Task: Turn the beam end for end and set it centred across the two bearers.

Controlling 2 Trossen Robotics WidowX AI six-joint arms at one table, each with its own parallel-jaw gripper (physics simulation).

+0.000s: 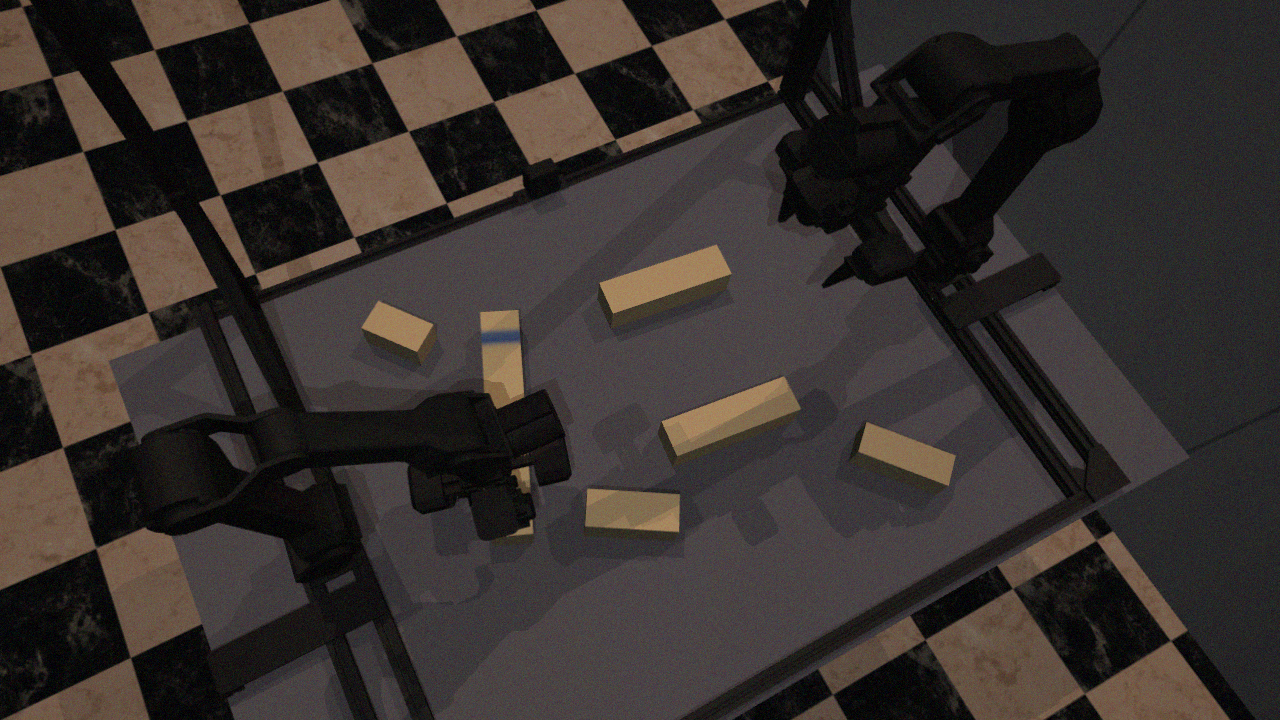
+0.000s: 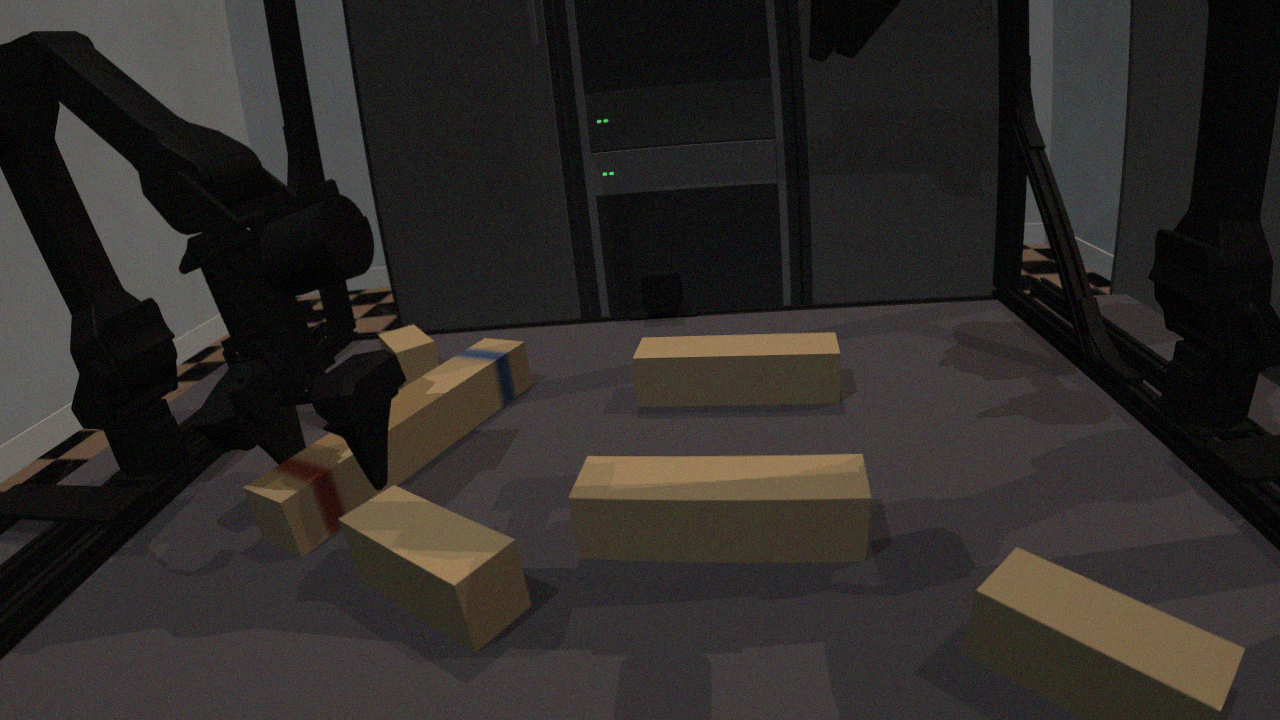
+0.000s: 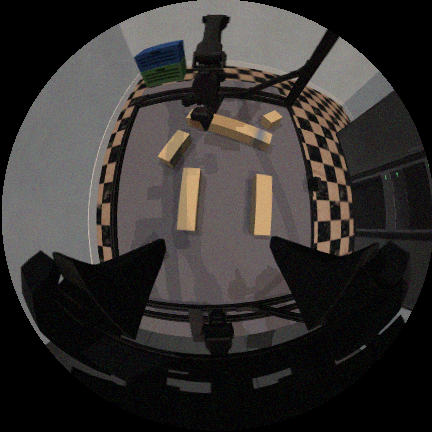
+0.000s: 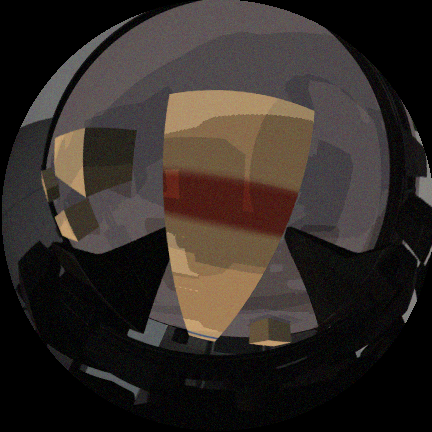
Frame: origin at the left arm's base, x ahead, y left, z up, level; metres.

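Where they show: left gripper, fingertip midpoint: [image 1: 802,253] [image 2: 829,58] [image 3: 218,243]; right gripper, fingertip midpoint: [image 2: 344,487] [image 3: 209,122] [image 4: 232,231]; left arm's base, origin of the base link: [image 1: 936,267] [image 2: 1203,416] [image 3: 216,315]; right arm's base, origin of the base link: [image 1: 327,552] [image 2: 154,465].
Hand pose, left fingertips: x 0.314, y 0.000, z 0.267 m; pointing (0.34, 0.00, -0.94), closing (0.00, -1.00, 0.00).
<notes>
Each offset is from my left fingertips to the top centre of the thing. "*": to the spot under its first point. Level surfaces: height alone.
The beam @(dx +0.346, dy -0.053, dz -0.239 m) [image 1: 502,357] [image 2: 452,396] [image 3: 238,132] [image 4: 225,160] is a long wooden bar that lies flat at the left of the table. It has a blue band at its far end and a red band at its near end. My right gripper [image 1: 519,493] [image 2: 362,422] [image 4: 232,231] is open and low over the beam's red-band end, with a finger on each side of it. The two bearers @(dx +0.064, dy -0.142, dz -0.239 m) [image 1: 665,285] @(dx +0.084, dy +0.072, dz -0.239 m) [image 1: 729,416] [image 2: 737,367] [image 2: 723,507] [image 3: 189,203] [image 3: 262,203] lie parallel at the table's middle with nothing on them. My left gripper [image 1: 807,250] [image 3: 218,243] is open and empty, high at the back right.
Short loose blocks lie at the left [image 1: 399,330] [image 2: 412,346], near the beam's red end @(* dx +0.258, dy +0.127, dz -0.236 m) [image 1: 633,510] [image 2: 437,560] and at the right [image 1: 905,455]. Black frame rails edge the grey table @(dz -0.286 m) [image 1: 680,629]. A dark cabinet [image 2: 680,165] stands behind it.
</notes>
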